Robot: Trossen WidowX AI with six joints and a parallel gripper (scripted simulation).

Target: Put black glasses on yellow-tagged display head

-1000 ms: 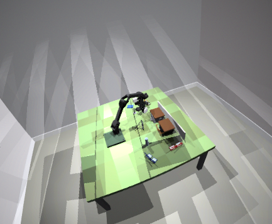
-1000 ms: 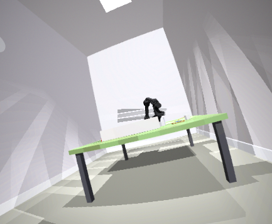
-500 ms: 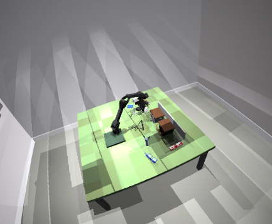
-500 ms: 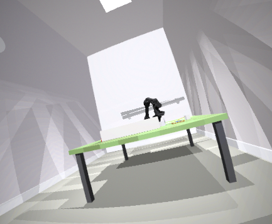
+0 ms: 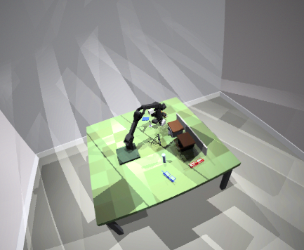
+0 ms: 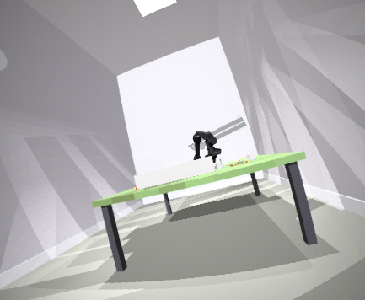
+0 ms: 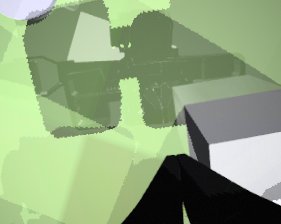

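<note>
Right now my gripper tip is 10 cm past the pale round disc, 5 cm to the right of it and 1 cm above it. From my gripper tip the other things lie so: blue item 11 cm behind, 21 cm to the left, 3 cm below; then grey wall panel 21 cm ahead, 30 cm to the right, 2 cm above.
</note>
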